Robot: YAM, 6 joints.
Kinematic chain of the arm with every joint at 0, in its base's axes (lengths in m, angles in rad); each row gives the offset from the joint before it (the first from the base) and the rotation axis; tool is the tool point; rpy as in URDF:
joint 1: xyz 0 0 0.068 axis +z
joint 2: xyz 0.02 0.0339 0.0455 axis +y
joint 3: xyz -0.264 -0.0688 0 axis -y
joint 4: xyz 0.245 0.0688 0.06 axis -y
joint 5: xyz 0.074 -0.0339 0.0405 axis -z
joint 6: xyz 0.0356 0 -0.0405 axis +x
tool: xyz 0 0 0 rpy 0 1.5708 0
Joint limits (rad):
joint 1: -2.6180..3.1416
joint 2: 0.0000..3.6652
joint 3: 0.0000..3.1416
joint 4: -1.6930..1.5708
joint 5: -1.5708..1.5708
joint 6: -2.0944..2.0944
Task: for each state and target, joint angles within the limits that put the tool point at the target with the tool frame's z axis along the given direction. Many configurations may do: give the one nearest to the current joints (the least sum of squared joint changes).
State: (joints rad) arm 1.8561 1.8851 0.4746 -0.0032 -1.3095 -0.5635
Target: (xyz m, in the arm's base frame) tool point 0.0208 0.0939 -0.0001 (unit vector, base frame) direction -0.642 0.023 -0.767
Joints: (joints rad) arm 1.1324 2.0361 0.1753 -0.0270 -0.6320 -0.5635
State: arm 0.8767 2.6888 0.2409 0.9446 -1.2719 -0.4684
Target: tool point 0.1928 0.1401 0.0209 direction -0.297 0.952 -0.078
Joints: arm 0.4813 2.3466 0.3636 1.5689 -1.3758 -0.4684
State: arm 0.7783 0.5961 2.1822 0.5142 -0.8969 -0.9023
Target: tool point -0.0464 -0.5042 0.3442 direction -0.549 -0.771 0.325
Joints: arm 1.5145 0.0018 2.0453 0.7125 -0.5287 -0.9023
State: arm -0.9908 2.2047 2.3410 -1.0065 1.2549 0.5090
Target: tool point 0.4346 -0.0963 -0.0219 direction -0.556 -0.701 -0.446
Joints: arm -0.1557 3.0056 2.3463 -1.6907 0.8930 0.5090
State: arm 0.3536 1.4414 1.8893 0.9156 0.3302 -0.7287
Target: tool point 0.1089 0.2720 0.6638 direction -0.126 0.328 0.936
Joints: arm 1.1600 1.9019 2.5506 0.6607 -0.2491 -0.7287
